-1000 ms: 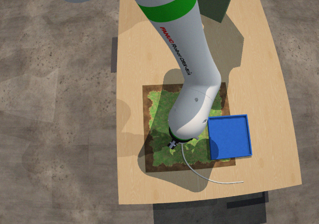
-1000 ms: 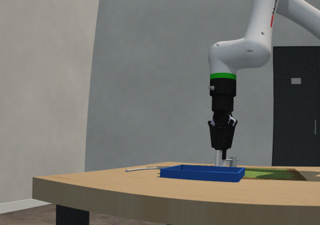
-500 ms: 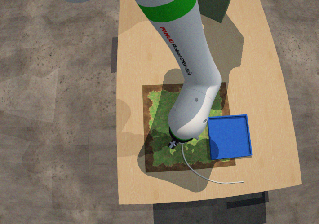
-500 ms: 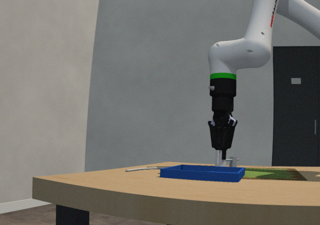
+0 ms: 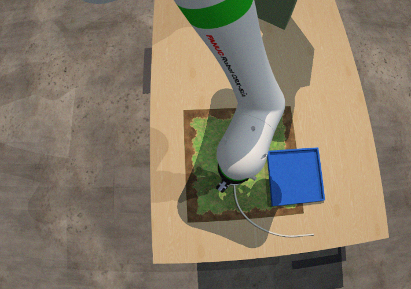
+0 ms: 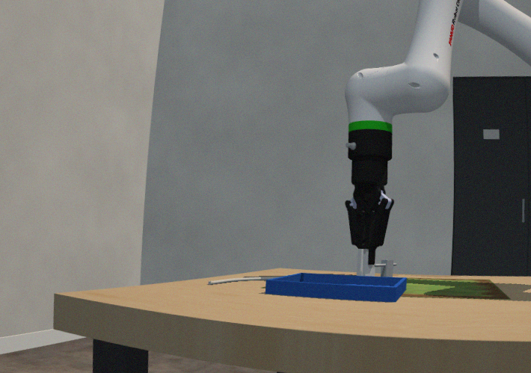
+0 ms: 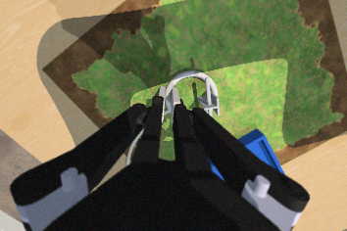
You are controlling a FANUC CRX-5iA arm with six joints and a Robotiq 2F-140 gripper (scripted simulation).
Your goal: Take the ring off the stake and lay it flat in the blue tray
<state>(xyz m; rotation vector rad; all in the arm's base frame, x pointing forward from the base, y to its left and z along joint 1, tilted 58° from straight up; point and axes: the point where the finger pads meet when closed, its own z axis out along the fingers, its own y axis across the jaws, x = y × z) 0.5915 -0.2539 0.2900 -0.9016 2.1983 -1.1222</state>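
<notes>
The ring lies 30 mm to the left of my hand, 30 mm below it and 20 mm behind it. From my hand the other things lie so: grey stake: 50 mm to the left, 30 mm behind, 10 mm below; green mat: 80 mm to the left, 50 mm below, 40 mm behind; blue tray: 220 mm to the left, 100 mm ahead, 30 mm below.
</notes>
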